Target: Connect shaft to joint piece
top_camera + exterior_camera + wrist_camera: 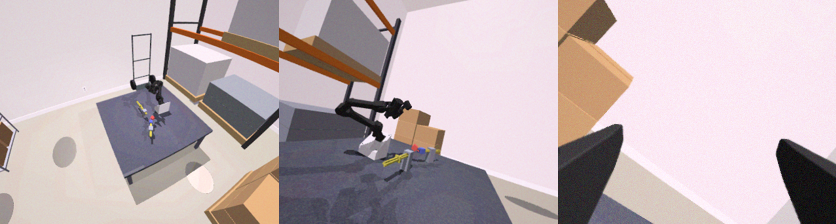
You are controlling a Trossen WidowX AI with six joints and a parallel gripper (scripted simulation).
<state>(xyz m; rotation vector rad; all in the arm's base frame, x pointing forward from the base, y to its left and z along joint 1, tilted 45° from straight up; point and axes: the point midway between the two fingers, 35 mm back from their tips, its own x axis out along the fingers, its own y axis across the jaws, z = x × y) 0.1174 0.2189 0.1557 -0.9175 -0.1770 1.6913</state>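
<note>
Now: gripper tip 11 cm short of the red joint piece, 9 cm to the right of it and 29 cm above it.
</note>
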